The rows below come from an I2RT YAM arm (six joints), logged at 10 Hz.
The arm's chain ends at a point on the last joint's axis. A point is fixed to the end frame.
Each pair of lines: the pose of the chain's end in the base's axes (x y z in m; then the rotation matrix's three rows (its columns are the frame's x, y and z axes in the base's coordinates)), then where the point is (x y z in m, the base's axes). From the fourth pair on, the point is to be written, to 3 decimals.
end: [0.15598 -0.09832 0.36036], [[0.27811 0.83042 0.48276], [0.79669 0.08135 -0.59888], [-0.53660 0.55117 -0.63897]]
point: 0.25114 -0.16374 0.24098
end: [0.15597 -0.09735 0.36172], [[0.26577 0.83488 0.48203], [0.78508 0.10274 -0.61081], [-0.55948 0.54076 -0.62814]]
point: 0.25057 -0.16498 0.24313
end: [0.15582 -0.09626 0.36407], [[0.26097 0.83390 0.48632], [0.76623 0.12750 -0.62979], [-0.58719 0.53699 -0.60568]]
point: 0.25092 -0.16748 0.24801
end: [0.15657 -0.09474 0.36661], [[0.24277 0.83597 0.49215], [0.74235 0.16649 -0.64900], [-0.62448 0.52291 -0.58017]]
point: 0.252 -0.170 0.253
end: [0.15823 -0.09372 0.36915], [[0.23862 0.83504 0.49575], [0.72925 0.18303 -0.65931], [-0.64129 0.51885 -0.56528]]
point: 0.254 -0.171 0.257
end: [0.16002 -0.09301 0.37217], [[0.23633 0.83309 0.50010], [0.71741 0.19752 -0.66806], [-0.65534 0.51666 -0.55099]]
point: 0.256 -0.172 0.262
